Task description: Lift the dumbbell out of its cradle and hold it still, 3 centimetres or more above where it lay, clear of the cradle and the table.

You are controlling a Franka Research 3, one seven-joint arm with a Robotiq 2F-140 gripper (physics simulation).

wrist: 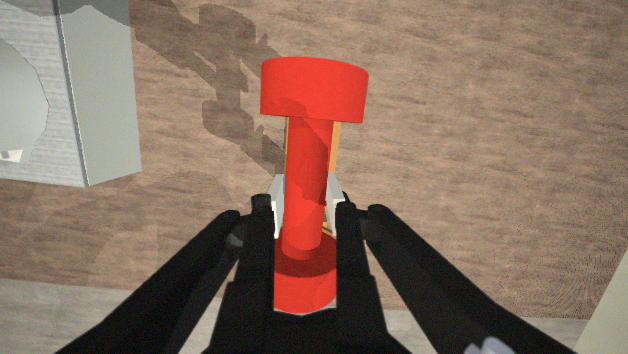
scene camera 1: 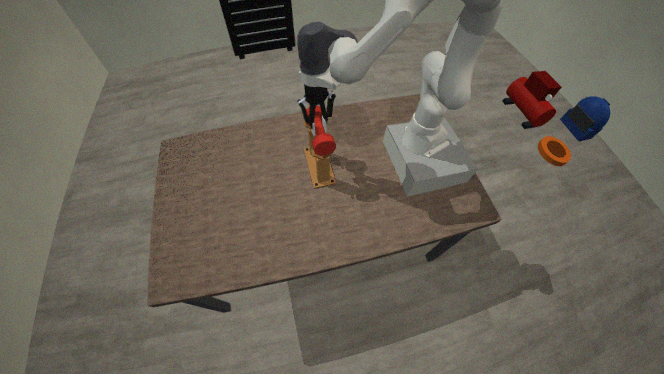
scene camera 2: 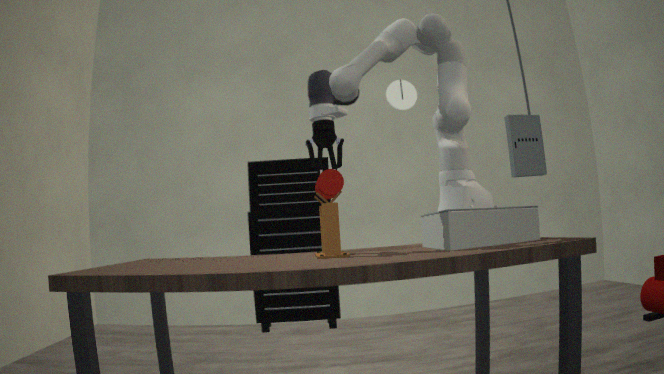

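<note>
The red dumbbell lies level at the top of the orange cradle, which stands on the table. In the scene camera 2 view its near head sits at the cradle's V-shaped arms, with no gap that I can make out. My gripper points down and is shut on the dumbbell's handle, with one light pad on each side, nearer the far head. In the scene camera 2 view the near head hides the fingertips.
The arm's grey base block stands on the table to the right of the cradle in the scene views. A black drawer cabinet stands behind the table. A red tank, a blue helmet and an orange ring are beyond the table's right side.
</note>
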